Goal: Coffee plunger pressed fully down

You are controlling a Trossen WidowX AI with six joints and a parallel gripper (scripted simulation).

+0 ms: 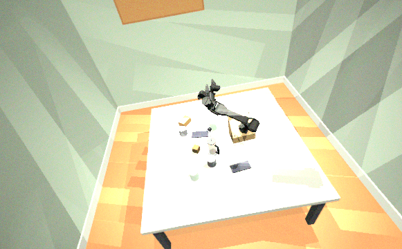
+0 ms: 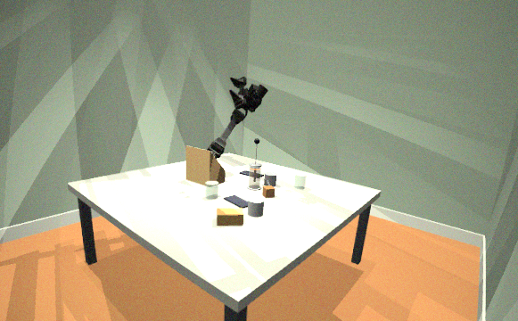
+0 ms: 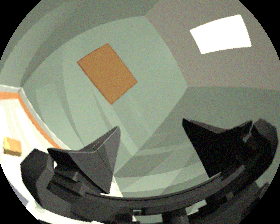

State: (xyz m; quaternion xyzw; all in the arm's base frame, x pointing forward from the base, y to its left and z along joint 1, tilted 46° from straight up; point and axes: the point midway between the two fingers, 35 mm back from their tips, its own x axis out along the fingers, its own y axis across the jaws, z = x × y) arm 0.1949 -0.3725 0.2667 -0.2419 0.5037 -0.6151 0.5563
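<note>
Now: gripper tip 70 mm short of the coffee press, 180 mm to the right of it and 440 mm above it.
</note>
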